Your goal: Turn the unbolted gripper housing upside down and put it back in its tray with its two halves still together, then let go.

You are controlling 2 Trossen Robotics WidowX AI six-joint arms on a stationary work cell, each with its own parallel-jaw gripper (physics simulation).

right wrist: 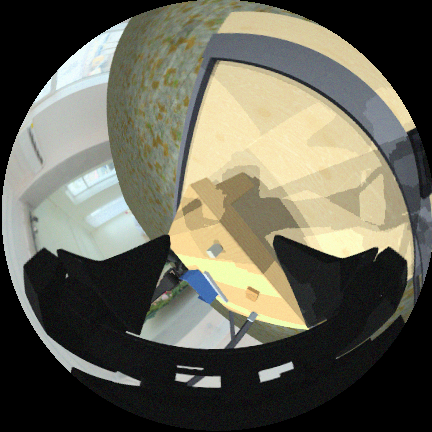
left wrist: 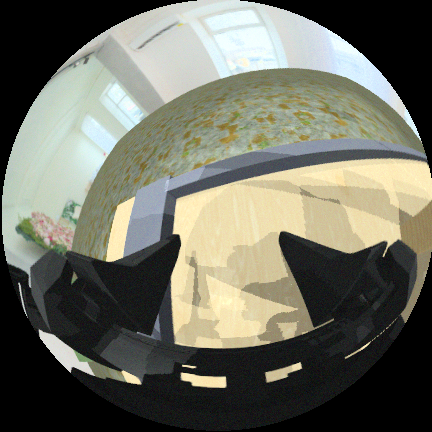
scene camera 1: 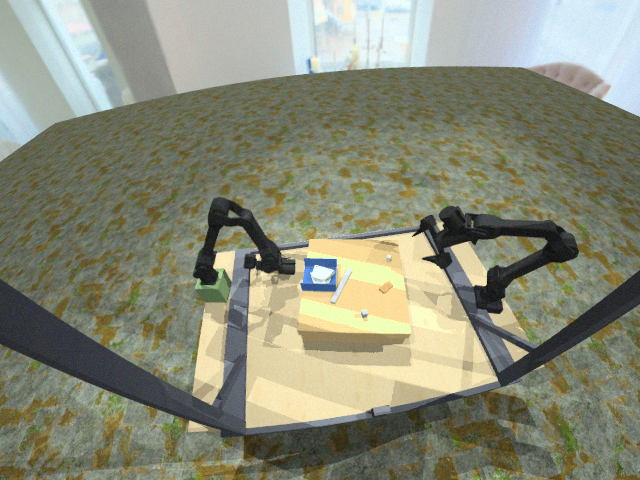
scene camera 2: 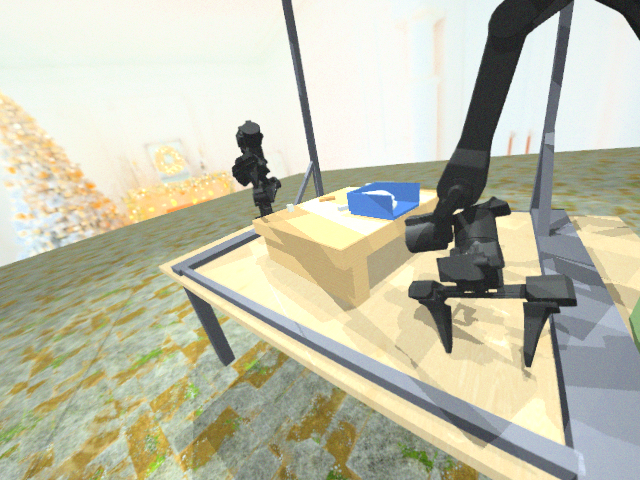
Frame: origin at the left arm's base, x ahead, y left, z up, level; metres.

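Where they show: left gripper, fingertip midpoint: [left wrist: 230, 238] [scene camera 2: 484, 359]; right gripper, fingertip midpoint: [right wrist: 222, 240] [scene camera 1: 417, 247] [scene camera 2: 265, 195]; left arm's base, link origin: [scene camera 1: 209, 278]; right arm's base, link origin: [scene camera 1: 488, 296].
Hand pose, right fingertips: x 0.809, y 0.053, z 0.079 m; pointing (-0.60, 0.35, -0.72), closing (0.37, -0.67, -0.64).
Each offset is from my right fingertips to the centre of the thing.
The white gripper housing [scene camera 1: 322, 273] [scene camera 2: 379, 194] lies in the open-sided blue tray @[0.364 m back, 0.090 m right, 0.023 m down] [scene camera 1: 317, 261] [scene camera 2: 368, 207] [right wrist: 200, 286] on the raised wooden block. I cannot tell which side of it faces up or whether its halves are flush. My left gripper [scene camera 2: 488, 357] [left wrist: 230, 238] is open and empty, pointing down over the low table beside the block, apart from the tray. In scene camera 1 it is left of the tray. My right gripper [scene camera 1: 420, 246] [right wrist: 222, 240] is open and empty, high up to the right of the block in scene camera 1.
A grey bar @[0.288 m back, 0.123 m right, 0.044 m down] [scene camera 1: 341, 286] lies beside the tray. An orange piece @[0.133 m back, 0.137 m right, 0.045 m down] [scene camera 1: 386, 287] [right wrist: 252, 293], a white cube @[0.105 m back, 0.012 m right, 0.039 m down] [scene camera 1: 388, 257] [right wrist: 214, 250] and a grey cube @[0.220 m back, 0.240 m right, 0.036 m down] [scene camera 1: 364, 313] lie on the wooden block @[0.244 m back, 0.098 m right, 0.116 m down] [scene camera 1: 356, 326] [scene camera 2: 310, 258]. A green bin @[0.808 m back, 0.053 m right, 0.131 m down] [scene camera 1: 213, 290] stands at the left arm's base.
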